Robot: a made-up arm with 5 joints.
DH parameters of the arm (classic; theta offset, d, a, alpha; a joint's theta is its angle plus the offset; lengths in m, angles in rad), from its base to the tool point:
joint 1: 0 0.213 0 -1.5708
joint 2: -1.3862 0 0.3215 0
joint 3: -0.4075 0 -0.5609 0
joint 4: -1.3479 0 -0.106 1.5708
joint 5: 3.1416 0.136 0 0
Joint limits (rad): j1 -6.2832..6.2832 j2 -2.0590..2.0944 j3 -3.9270..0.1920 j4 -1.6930..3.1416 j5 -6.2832..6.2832
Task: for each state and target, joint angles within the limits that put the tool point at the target. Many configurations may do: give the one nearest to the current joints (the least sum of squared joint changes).
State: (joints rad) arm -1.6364 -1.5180 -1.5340 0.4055 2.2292
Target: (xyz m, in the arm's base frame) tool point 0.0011 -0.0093 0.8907
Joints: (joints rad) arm -1.4533 -1.6756 -0.8214 0.6376 2.2292
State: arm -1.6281 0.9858 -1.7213 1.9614 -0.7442
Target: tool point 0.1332 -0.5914 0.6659
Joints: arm -1.3493 0.0836 -2.0114 2.2846 -0.7442
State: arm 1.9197 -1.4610 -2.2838 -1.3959 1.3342
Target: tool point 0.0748 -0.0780 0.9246
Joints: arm 2.3353 -0.9426 -1.4424 -1.6930 1.3342
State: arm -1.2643 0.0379 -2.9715 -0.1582 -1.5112
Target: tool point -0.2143 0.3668 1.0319
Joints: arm -1.0420 -0.0609 -3.4084 -0.4540 -1.5112
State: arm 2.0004 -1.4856 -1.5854 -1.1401 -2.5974
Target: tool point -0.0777 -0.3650 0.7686
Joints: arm 1.3611 -1.6240 -1.0895 -1.5450 -2.5974
